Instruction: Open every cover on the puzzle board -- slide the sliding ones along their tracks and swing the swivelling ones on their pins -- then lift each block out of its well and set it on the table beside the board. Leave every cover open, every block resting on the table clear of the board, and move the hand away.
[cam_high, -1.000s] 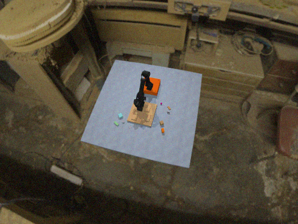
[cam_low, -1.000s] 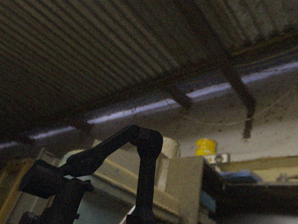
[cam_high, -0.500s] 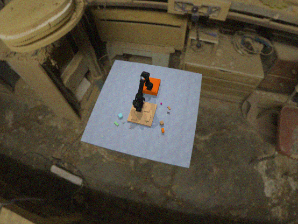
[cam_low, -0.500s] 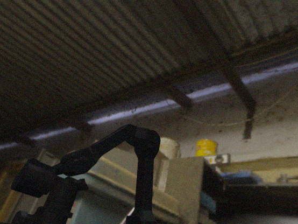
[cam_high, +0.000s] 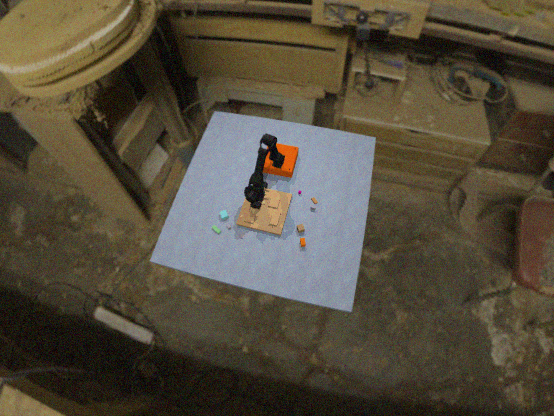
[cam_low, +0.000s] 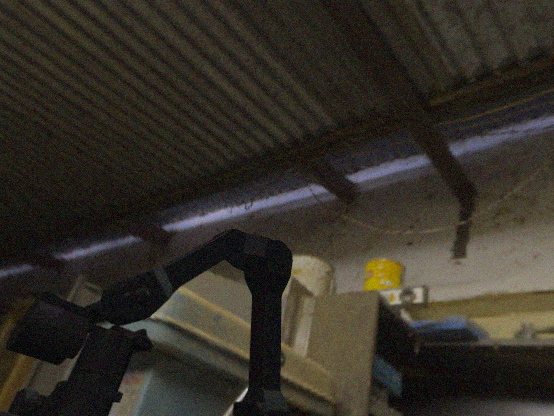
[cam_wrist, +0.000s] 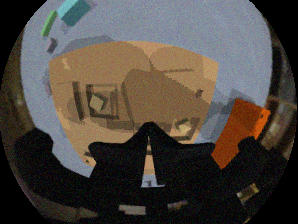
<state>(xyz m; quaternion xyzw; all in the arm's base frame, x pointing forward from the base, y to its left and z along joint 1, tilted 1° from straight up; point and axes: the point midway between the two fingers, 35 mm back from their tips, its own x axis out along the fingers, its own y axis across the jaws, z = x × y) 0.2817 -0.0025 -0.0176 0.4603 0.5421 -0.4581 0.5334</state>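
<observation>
Now: the tan puzzle board 50 mm to the left of my gripper tip and 40 mm ahead of it. The rest, counted from my gripper tip: magenta piece: 210 mm to the left, 160 mm behind, 10 mm below; brown block: 320 mm to the left, 80 mm ahead; cyan block: 180 mm to the right, 180 mm ahead, 10 mm below.
</observation>
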